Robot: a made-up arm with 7 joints. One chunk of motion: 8 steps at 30 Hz.
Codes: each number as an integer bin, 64 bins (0 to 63) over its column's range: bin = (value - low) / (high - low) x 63, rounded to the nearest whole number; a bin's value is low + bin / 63 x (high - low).
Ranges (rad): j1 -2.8..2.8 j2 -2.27..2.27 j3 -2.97..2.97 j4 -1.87..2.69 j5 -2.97..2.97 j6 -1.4..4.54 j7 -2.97..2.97
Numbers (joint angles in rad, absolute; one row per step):
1: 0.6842 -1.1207 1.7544 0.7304 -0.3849 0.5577 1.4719
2: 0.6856 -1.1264 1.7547 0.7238 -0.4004 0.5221 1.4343
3: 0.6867 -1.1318 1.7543 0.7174 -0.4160 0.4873 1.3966
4: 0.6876 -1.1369 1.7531 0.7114 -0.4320 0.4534 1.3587
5: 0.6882 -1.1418 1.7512 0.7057 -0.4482 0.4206 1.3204
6: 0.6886 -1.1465 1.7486 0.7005 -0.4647 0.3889 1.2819
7: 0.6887 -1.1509 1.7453 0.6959 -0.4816 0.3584 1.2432
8: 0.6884 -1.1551 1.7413 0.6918 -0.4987 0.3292 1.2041
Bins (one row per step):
1: 39 16 50 36 27 21 47
2: 39 16 50 36 27 20 47
3: 39 16 50 36 27 20 46
4: 39 16 50 36 27 20 46
5: 39 16 50 36 27 19 46
6: 39 16 50 36 27 19 45
7: 39 16 50 35 26 19 45
8: 39 15 50 35 26 18 44

